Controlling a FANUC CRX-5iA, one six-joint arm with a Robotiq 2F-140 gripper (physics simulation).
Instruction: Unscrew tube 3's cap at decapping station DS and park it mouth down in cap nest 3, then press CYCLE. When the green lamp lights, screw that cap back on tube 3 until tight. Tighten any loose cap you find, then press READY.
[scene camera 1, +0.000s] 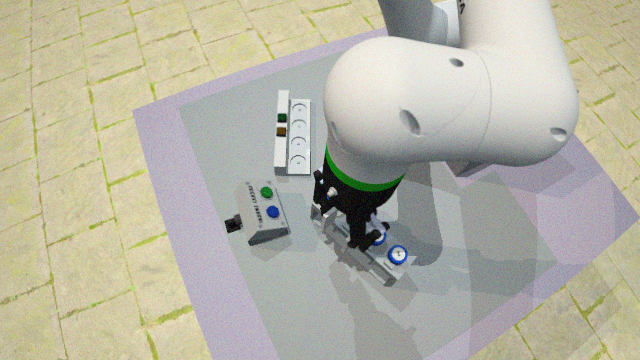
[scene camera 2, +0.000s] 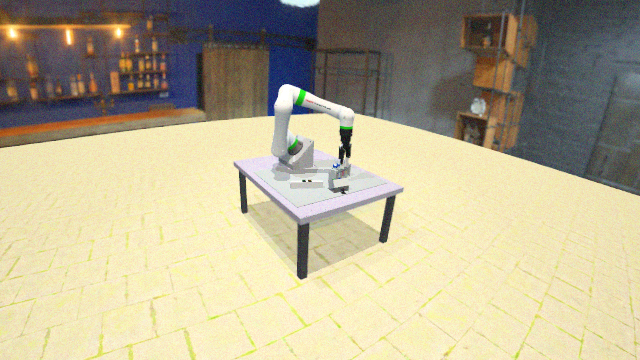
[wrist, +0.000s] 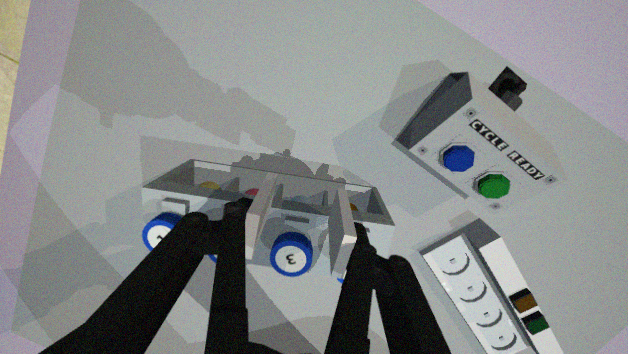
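Pixels of known places: gripper, fingertip midpoint: (scene camera 1: 337, 235) (scene camera 2: 344, 167) (wrist: 303, 197); arm's base at its link origin: (scene camera 2: 296, 148).
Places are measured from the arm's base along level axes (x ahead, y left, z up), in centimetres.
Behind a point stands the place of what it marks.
Observation:
My gripper (scene camera 1: 346, 226) @(y 16.1, x 48.3, z -3.3 cm) (scene camera 2: 345, 161) @(y 16.1, x 48.3, z -3.3 cm) (wrist: 303, 197) @(y 16.1, x 48.3, z -3.3 cm) is open, its finger pads apart over decapping station DS (scene camera 1: 390, 280) @(y 27.3, x 40.9, z -8.2 cm). In the wrist view, the blue-rimmed white cap marked 3 (wrist: 291, 256) @(y 14.4, x 44.3, z -1.4 cm) shows between the fingers, with space on both sides; its height relative to the pads is unclear. Cap 1 (scene camera 1: 398, 254) @(y 23.8, x 39.6, z -1.5 cm) (wrist: 156, 235) @(y 24.3, x 39.5, z -1.4 cm) is at one end. Cap 2 (scene camera 1: 379, 238) @(y 19.8, x 41.6, z -1.4 cm) and cap 4 are mostly hidden by the fingers. The white cap nest strip (scene camera 1: 300, 134) @(y -12.8, x 45.2, z -12.5 cm) (wrist: 462, 277) @(y -8.1, x 47.2, z -12.5 cm) shows four empty round nests. The CYCLE button (scene camera 1: 272, 212) @(y 6.5, x 58.1, z -6.5 cm) (wrist: 458, 158) @(y 6.5, x 58.0, z -6.5 cm) is blue; the READY button (scene camera 1: 266, 192) @(y 1.9, x 57.9, z -6.5 cm) (wrist: 493, 186) @(y 2.0, x 57.9, z -6.5 cm) is green.
The sloped button box (scene camera 1: 252, 212) @(y 5.6, x 61.9, z -5.3 cm) stands beside the station, near the nest strip. An amber lamp (scene camera 1: 281, 131) @(y -12.4, x 50.1, z -8.2 cm) (wrist: 524, 302) @(y -12.4, x 50.1, z -8.2 cm) and a green lamp (scene camera 1: 282, 117) @(y -16.2, x 48.6, z -8.2 cm) (wrist: 535, 323) @(y -15.8, x 48.7, z -8.2 cm) on the nest unit both look dark. A small black fitting (scene camera 1: 233, 224) @(y 4.0, x 66.7, z -12.8 cm) (wrist: 507, 87) @(y 4.1, x 66.8, z -12.8 cm) sits behind the box.

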